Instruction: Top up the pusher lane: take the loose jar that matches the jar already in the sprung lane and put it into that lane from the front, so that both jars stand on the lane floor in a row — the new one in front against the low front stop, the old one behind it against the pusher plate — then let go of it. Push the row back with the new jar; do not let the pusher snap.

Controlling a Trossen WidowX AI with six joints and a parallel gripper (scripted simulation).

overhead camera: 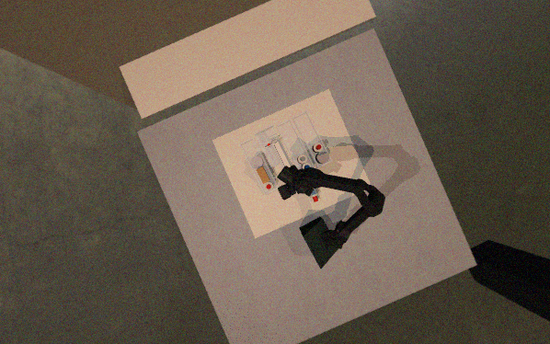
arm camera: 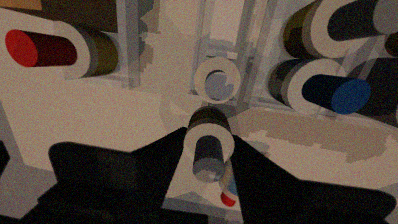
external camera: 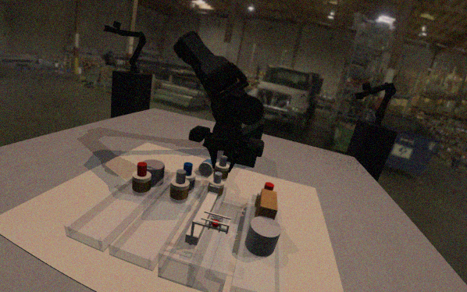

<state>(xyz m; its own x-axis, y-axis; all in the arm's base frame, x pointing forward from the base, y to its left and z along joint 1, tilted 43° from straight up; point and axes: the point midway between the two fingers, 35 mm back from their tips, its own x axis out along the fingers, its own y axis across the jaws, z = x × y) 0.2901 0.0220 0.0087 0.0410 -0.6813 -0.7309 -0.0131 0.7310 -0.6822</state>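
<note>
My gripper tip is now 13 cm to the right of the orange box, 11 cm short of it and 2 cm above it. Round my gripper tip: wire pusher plate (15 cm ahead, 3 cm to the left, 1 cm below).
</note>
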